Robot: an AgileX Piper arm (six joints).
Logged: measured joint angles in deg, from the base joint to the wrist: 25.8, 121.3, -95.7, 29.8, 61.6, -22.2; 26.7, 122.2, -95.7, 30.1, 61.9, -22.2; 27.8, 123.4, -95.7, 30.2, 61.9, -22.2; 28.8, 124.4, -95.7, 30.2, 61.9, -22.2; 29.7, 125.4, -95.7, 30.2, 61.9, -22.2; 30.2, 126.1, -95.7, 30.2, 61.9, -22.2; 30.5, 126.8, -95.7, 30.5, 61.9, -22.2; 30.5, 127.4, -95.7, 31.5, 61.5, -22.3; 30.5, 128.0, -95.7, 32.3, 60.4, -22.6; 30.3, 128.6, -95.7, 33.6, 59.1, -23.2; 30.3, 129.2, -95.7, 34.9, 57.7, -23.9; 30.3, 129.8, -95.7, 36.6, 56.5, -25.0; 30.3, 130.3, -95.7, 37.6, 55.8, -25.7; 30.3, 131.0, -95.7, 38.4, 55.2, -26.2; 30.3, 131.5, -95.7, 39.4, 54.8, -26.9; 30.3, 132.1, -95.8, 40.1, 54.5, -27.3; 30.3, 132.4, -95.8, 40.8, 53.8, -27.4; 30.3, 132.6, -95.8, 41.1, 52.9, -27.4
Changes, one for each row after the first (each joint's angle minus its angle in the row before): 0.9, 0.9, 0.0, 0.3, 0.3, 0.0; 1.1, 1.2, 0.0, 0.1, 0.0, 0.0; 1.0, 1.0, 0.0, 0.0, 0.0, 0.0; 0.9, 1.0, 0.0, 0.0, 0.0, 0.0; 0.5, 0.7, 0.0, 0.0, 0.0, 0.0; 0.3, 0.7, 0.0, 0.3, 0.0, 0.0; 0.0, 0.6, 0.0, 1.0, -0.4, -0.1; 0.0, 0.6, 0.0, 0.8, -1.1, -0.3; -0.2, 0.6, 0.0, 1.3, -1.3, -0.6; 0.0, 0.6, 0.0, 1.3, -1.4, -0.7; 0.0, 0.6, 0.0, 1.7, -1.2, -1.1; 0.0, 0.5, 0.0, 1.0, -0.7, -0.7; 0.0, 0.7, 0.0, 0.8, -0.6, -0.5; 0.0, 0.5, 0.0, 1.0, -0.4, -0.7; 0.0, 0.6, -0.1, 0.7, -0.3, -0.4; 0.0, 0.3, 0.0, 0.7, -0.7, -0.1; 0.0, 0.2, 0.0, 0.3, -0.9, 0.0
